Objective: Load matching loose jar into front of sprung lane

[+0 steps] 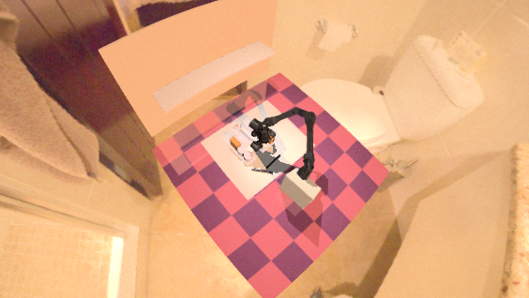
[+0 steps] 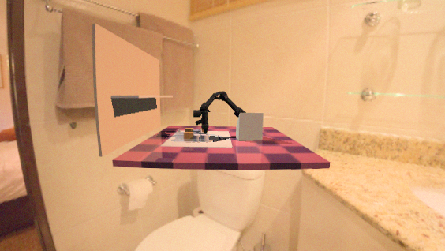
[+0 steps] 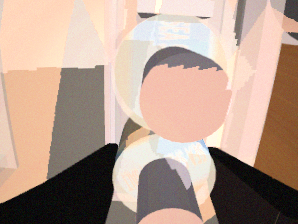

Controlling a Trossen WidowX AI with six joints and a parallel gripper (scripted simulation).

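Right now my gripper tip is 4 cm short of the white mat and 3 cm above it. Round my gripper tip: lane rack 14 cm ahead, 5 cm to the left, 1 cm below; peach wall panel 61 cm ahead, 4 cm to the left, 37 cm above.
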